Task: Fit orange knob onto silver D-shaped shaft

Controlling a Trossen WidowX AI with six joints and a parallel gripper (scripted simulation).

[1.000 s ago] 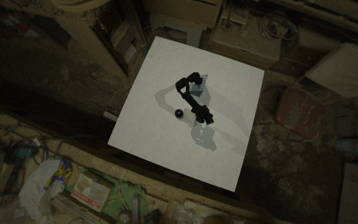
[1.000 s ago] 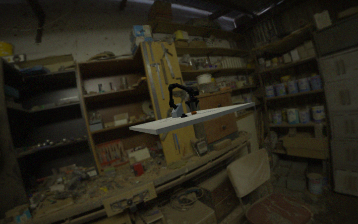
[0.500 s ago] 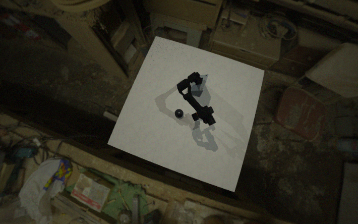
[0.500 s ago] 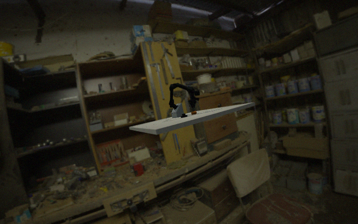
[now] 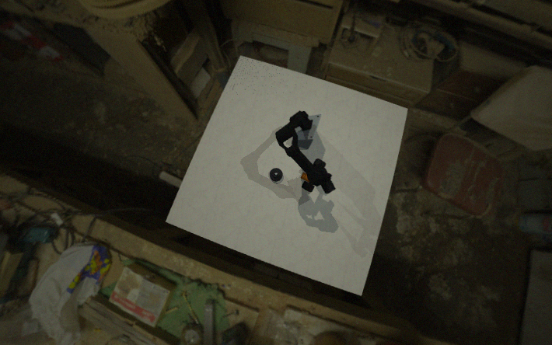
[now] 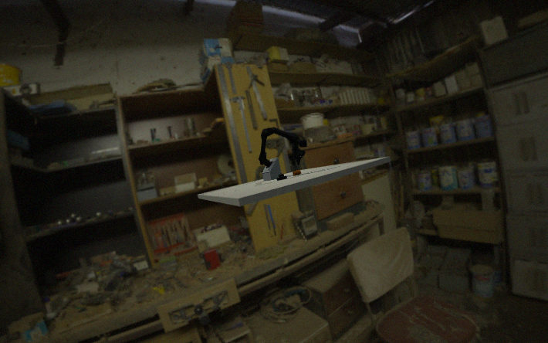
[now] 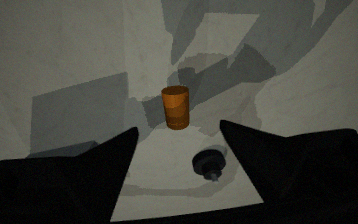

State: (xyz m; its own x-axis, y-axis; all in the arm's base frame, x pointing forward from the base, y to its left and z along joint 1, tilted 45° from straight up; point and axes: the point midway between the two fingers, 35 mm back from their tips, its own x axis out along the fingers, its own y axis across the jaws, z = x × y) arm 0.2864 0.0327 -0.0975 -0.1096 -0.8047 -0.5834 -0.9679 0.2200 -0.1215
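My gripper tip is 6 cm above the orange knob. Also, from my gripper tip: round dark pedestal 3 cm ahead, 20 cm to the right, 5 cm below.
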